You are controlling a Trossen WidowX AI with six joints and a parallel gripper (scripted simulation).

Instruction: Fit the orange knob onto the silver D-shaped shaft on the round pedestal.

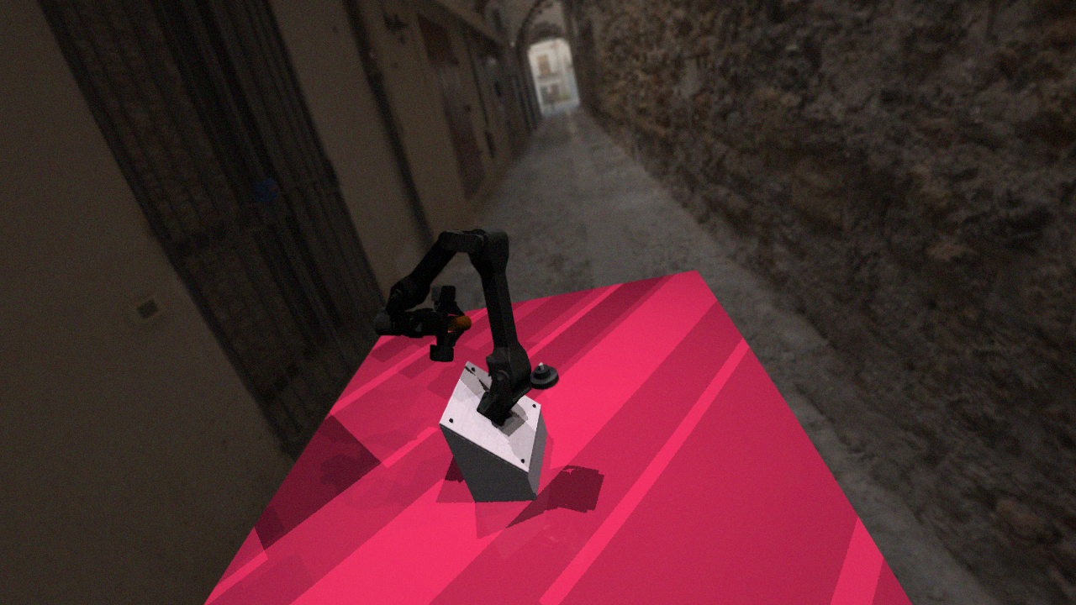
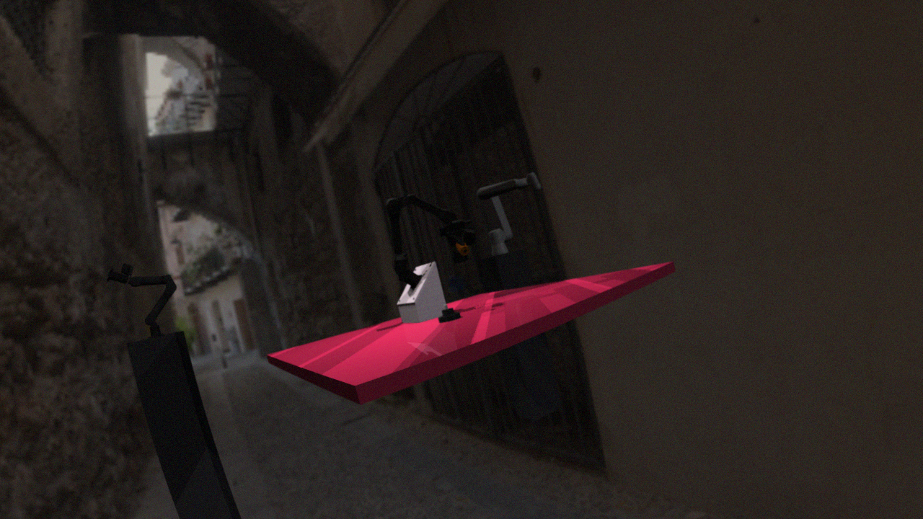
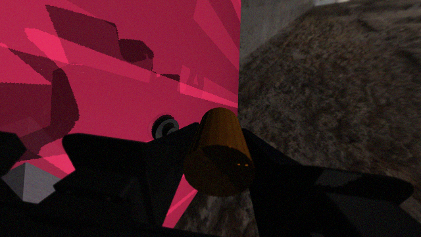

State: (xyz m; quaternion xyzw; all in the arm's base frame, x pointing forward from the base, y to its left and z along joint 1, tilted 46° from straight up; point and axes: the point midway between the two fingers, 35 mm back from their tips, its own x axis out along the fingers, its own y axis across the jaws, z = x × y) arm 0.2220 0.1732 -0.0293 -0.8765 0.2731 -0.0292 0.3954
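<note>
The orange knob is 3 cm behind my gripper tip, 2 cm above it and 1 cm to the left of it. The rest, counted from my gripper tip: dark round pedestal: 22 cm below, 16 cm to the right, 5 cm ahead.
</note>
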